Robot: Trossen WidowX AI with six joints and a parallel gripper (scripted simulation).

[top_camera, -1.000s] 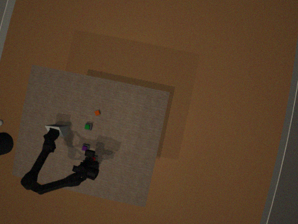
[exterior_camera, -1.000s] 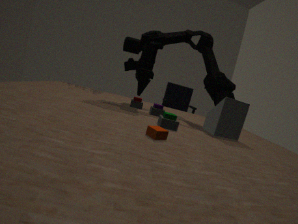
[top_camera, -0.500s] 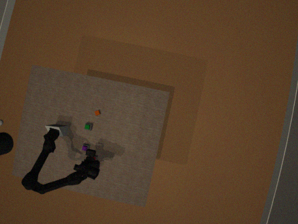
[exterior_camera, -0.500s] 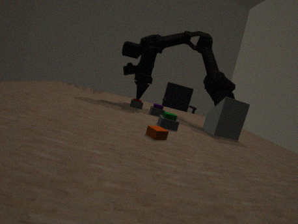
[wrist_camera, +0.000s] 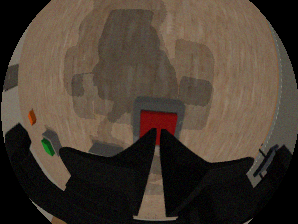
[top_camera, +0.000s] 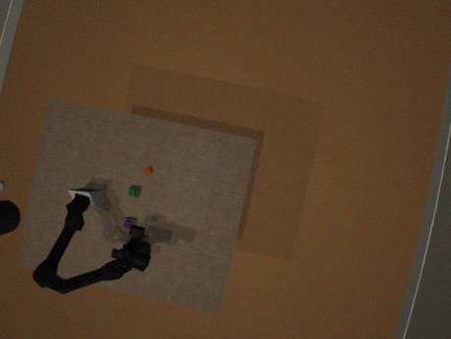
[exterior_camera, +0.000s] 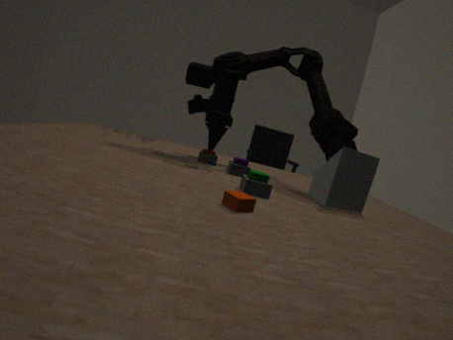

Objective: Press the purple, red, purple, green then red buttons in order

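Right now the red button is right at my gripper tip. Round my gripper tip: orange block: 8 cm behind, 34 cm to the left, 2 cm below; green button: 11 cm behind, 22 cm to the left; purple button: 8 cm behind, 6 cm to the left.
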